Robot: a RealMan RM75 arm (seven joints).
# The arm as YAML. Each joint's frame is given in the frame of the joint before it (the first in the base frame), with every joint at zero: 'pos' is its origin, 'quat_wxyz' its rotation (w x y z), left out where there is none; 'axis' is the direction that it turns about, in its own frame. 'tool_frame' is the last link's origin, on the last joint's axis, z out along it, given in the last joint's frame.
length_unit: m
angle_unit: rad
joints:
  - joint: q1
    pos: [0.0, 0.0, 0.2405]
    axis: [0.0, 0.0, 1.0]
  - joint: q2
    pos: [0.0, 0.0, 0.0]
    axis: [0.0, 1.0, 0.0]
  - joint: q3
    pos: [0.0, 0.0, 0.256]
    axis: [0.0, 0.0, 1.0]
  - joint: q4
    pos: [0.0, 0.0, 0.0]
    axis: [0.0, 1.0, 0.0]
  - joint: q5
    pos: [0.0, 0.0, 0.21]
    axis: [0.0, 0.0, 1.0]
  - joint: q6
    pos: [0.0, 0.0, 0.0]
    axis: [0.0, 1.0, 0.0]
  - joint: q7
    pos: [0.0, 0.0, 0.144]
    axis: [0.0, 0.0, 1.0]
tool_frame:
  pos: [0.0, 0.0, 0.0]
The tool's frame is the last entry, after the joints.
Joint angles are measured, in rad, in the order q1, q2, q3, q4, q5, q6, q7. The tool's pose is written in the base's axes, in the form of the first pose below.
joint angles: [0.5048, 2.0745, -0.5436, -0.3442, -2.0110, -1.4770, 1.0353]
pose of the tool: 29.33 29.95 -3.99 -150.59 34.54 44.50
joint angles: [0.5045, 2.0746, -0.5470, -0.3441, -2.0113, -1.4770, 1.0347]
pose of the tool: 29.33 29.91 -4.03 -150.80 34.47 44.38
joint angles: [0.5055, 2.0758, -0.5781, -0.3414, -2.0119, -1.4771, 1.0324]
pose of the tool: 29.19 29.64 -4.46 -152.77 33.85 43.59
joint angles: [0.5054, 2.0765, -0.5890, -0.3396, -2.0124, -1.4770, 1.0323]
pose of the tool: 29.16 29.51 -4.63 -153.46 33.78 43.34
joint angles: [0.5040, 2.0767, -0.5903, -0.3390, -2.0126, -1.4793, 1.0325]
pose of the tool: 29.17 29.43 -4.66 -153.59 33.87 43.45
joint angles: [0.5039, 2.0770, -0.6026, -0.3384, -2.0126, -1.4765, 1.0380]
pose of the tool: 29.17 29.34 -4.82 -154.21 34.19 43.02
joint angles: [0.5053, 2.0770, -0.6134, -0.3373, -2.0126, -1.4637, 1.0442]
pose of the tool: 29.25 29.38 -4.97 -154.48 34.67 42.04
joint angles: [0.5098, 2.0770, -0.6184, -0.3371, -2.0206, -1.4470, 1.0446]
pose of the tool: 29.35 29.53 -5.12 -154.81 34.54 40.51
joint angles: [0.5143, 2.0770, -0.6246, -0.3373, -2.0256, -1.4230, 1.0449]
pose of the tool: 29.51 29.77 -5.25 -154.81 34.45 38.63
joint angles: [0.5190, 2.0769, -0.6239, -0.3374, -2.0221, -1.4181, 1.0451]
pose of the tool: 29.41 30.00 -5.22 -154.55 34.22 38.60
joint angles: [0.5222, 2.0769, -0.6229, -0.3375, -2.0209, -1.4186, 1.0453]
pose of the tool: 29.30 30.11 -5.20 -154.54 34.00 38.77
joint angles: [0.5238, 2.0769, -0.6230, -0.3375, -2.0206, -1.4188, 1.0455]
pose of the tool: 29.25 30.15 -5.19 -154.57 33.90 38.82
